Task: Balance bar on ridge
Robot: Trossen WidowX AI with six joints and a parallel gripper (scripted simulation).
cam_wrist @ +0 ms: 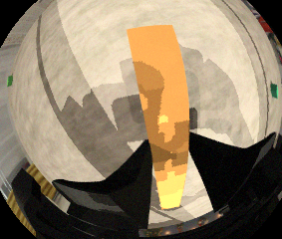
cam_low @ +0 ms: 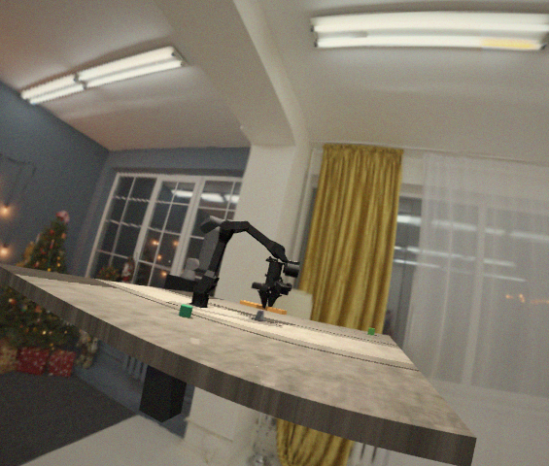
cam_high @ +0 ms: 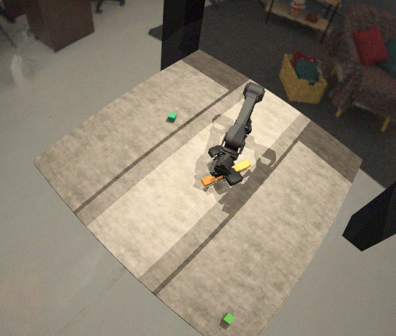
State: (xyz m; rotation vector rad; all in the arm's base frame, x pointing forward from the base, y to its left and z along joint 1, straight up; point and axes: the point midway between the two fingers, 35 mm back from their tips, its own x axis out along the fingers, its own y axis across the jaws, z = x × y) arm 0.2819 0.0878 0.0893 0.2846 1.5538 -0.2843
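The bar lies 3 cm behind my gripper tip and 1 cm to the left of it.
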